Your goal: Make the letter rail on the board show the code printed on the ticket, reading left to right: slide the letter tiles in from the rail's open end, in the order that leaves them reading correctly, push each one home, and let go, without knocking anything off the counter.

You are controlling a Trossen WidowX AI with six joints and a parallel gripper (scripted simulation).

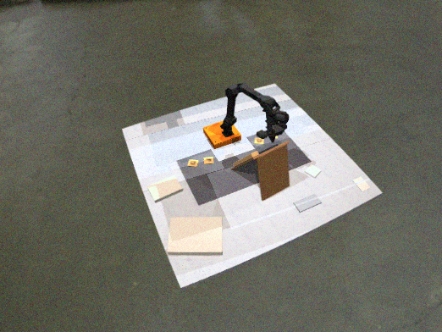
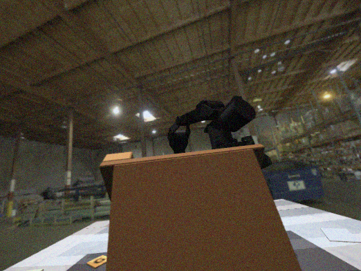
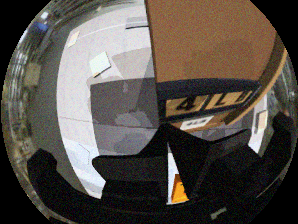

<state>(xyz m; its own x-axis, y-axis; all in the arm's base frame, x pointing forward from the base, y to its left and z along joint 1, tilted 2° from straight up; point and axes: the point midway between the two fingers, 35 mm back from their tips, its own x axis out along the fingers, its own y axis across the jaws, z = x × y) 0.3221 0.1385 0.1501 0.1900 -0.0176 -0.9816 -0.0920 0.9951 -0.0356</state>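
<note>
My gripper tip is now 20 mm past the white ticket, 90 mm to the left of it and 100 mm above it. Also, from my gripper tip: dark mat (120 mm behind, 150 mm to the right, 170 mm below); then grey plate (370 mm ahead, 30 mm to the left, 170 mm below).
</note>
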